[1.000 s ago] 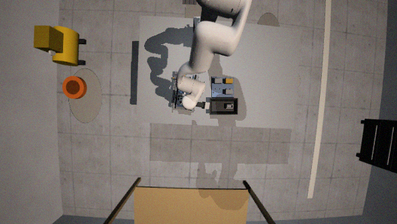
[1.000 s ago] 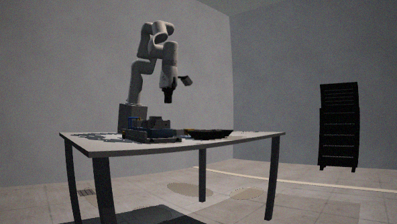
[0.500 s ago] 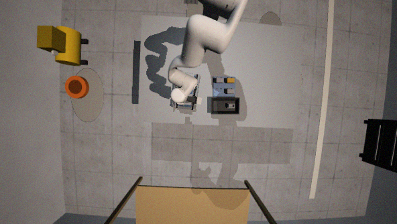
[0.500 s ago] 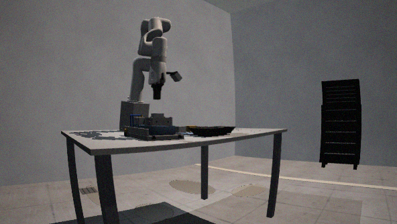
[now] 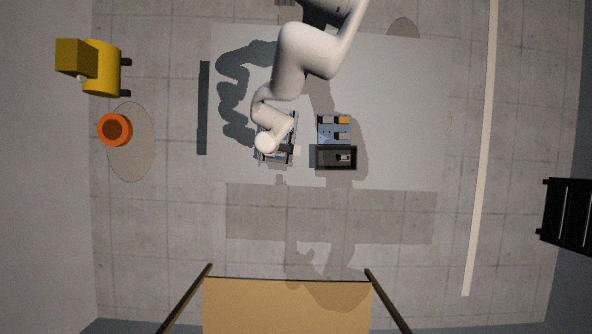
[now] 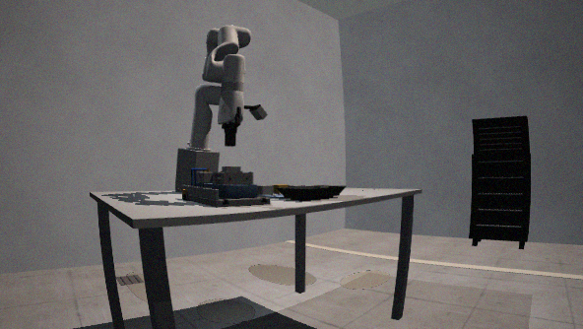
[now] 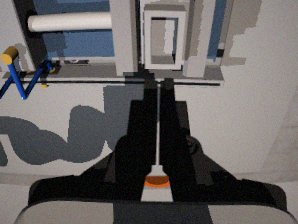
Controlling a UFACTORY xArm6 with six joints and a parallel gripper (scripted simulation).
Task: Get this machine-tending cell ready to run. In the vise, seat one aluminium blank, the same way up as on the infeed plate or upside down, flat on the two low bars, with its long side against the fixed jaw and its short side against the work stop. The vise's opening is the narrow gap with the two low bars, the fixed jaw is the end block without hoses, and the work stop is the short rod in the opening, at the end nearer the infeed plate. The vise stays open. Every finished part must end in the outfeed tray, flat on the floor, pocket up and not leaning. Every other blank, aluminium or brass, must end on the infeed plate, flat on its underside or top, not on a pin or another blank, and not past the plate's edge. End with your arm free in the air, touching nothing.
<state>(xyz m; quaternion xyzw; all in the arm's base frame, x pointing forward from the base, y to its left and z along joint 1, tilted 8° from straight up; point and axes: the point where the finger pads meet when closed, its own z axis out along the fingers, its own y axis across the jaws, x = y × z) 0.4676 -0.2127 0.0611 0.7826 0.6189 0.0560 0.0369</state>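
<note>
The dark work stop rod lies 2 cm ahead of my hand, 5 cm to the left of it and 11 cm below it. The rest, counted from my hand: brass blank 12 cm behind, 39 cm to the left, 17 cm below.
</note>
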